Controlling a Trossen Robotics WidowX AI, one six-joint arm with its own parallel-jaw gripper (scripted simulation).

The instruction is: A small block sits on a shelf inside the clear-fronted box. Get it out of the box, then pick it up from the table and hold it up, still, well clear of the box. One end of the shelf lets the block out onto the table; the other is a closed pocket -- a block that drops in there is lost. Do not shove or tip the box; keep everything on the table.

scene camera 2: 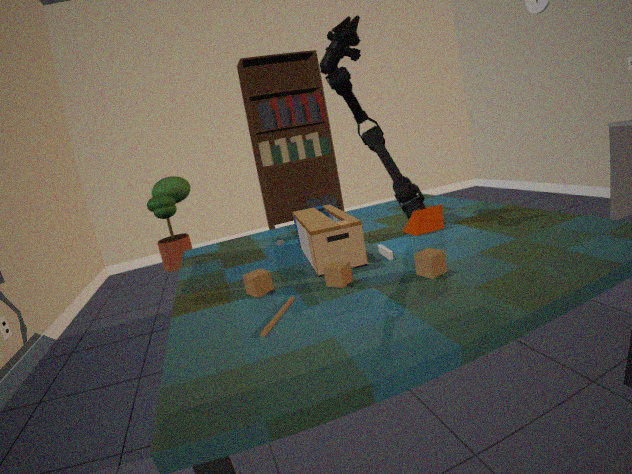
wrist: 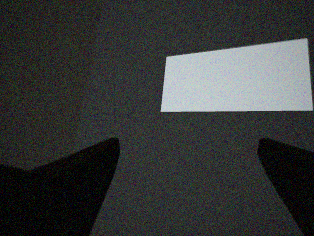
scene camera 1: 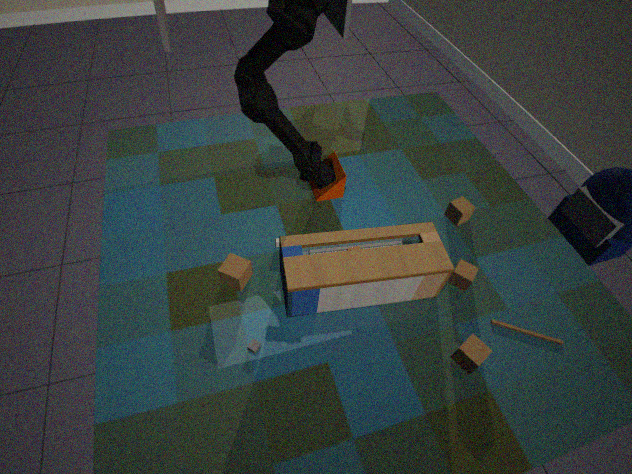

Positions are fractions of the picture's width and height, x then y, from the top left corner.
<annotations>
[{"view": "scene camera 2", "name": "my gripper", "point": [0.56, 0.03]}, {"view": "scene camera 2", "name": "box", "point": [0.51, 0.51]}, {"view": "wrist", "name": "my gripper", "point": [0.60, 0.62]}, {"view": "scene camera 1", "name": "box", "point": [0.50, 0.58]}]
</annotations>
